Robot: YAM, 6 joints.
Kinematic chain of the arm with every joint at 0, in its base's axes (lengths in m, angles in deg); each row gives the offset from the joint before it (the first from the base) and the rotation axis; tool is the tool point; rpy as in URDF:
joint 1: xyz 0 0 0.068 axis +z
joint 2: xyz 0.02 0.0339 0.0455 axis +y
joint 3: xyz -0.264 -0.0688 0 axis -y
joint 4: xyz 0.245 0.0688 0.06 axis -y
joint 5: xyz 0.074 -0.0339 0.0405 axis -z
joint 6: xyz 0.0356 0 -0.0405 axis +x
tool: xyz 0 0 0 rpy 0 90 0
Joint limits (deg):
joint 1: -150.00..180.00
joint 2: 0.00..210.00
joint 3: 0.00..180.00
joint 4: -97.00..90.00
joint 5: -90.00..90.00
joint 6: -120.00..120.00
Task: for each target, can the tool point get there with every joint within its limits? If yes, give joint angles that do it. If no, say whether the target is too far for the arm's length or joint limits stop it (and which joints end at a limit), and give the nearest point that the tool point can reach.
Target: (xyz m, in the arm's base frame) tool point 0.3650 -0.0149 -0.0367
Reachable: yes | joints 0.08 144.95 49.50 65.97 25.65 -80.96
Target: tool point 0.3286 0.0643 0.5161
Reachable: yes | joints 13.74 107.52 148.73 -72.93 26.00 -29.79
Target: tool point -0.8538 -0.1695 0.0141
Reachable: no: too far | nearest point -0.6353 -0.0200 0.0401 | short by 0.266 m
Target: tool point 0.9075 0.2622 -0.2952
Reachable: no: too far | nearest point 0.5691 0.1644 -0.1395 | short by 0.385 m
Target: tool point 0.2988 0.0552 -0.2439
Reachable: yes | joints 16.46 183.67 86.22 1.74 62.90 37.72
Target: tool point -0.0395 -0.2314 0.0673
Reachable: yes | joints -91.93 104.78 19.44 41.86 62.78 45.23
